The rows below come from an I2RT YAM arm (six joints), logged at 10 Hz.
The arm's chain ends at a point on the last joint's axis. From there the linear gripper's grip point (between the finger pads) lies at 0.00 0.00 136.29 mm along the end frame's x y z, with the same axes.
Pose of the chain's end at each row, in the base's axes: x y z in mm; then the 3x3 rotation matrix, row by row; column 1 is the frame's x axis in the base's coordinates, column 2 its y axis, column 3 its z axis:
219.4 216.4 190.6; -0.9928 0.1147 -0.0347; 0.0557 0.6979 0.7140; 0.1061 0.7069 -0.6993
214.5 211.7 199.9; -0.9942 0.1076 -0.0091; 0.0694 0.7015 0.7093; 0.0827 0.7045 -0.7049
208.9 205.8 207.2; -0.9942 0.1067 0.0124; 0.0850 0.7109 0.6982; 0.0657 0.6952 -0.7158
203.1 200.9 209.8; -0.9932 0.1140 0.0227; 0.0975 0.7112 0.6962; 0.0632 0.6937 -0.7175
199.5 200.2 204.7; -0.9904 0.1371 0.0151; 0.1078 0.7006 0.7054; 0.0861 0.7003 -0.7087
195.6 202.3 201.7; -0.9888 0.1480 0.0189; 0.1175 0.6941 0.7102; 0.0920 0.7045 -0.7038
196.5 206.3 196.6; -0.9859 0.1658 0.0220; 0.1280 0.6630 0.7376; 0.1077 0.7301 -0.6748
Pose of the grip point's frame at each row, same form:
214.7 313.7 95.3; -0.9928 0.1147 -0.0347; 0.0557 0.6979 0.7140; 0.1061 0.7069 -0.6993
213.3 308.4 103.8; -0.9942 0.1076 -0.0091; 0.0694 0.7015 0.7093; 0.0827 0.7045 -0.7049
210.6 301.0 109.6; -0.9942 0.1067 0.0124; 0.0850 0.7109 0.6982; 0.0657 0.6952 -0.7158
206.2 295.8 112.0; -0.9932 0.1140 0.0227; 0.0975 0.7112 0.6962; 0.0632 0.6937 -0.7175
201.6 296.3 108.1; -0.9904 0.1371 0.0151; 0.1078 0.7006 0.7054; 0.0861 0.7003 -0.7087
198.2 299.1 105.8; -0.9888 0.1480 0.0189; 0.1175 0.6941 0.7102; 0.0920 0.7045 -0.7038
199.5 306.8 104.6; -0.9859 0.1658 0.0220; 0.1280 0.6630 0.7376; 0.1077 0.7301 -0.6748

